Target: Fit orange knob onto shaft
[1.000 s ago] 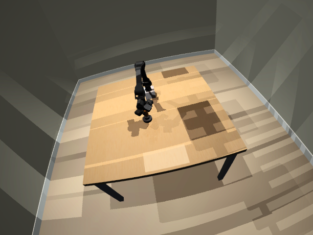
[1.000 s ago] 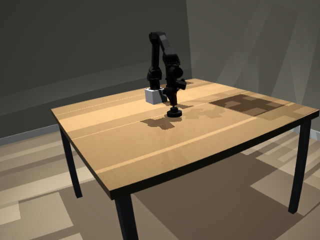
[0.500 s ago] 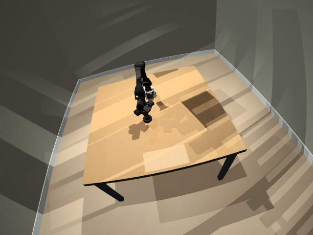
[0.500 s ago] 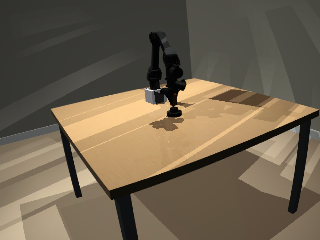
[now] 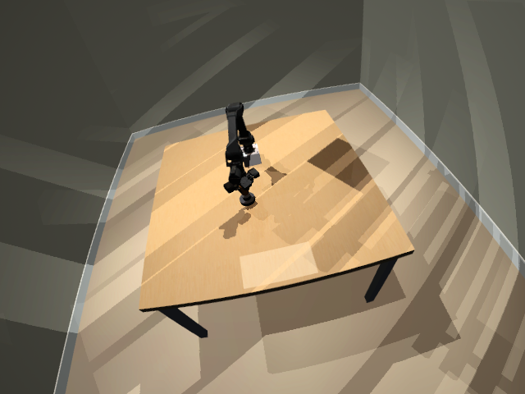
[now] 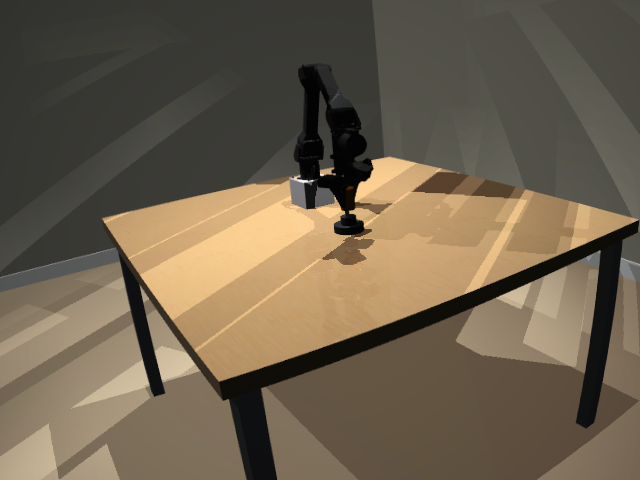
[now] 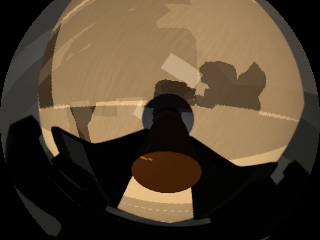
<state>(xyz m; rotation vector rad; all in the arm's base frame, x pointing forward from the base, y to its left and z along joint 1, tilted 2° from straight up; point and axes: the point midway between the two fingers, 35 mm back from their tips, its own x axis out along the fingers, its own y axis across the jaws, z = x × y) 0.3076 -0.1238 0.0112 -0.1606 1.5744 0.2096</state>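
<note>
Now: the round pedestal 4 cm below my gripper tip. The rest, counted from my gripper tip: orange knob (3 cm above).
</note>
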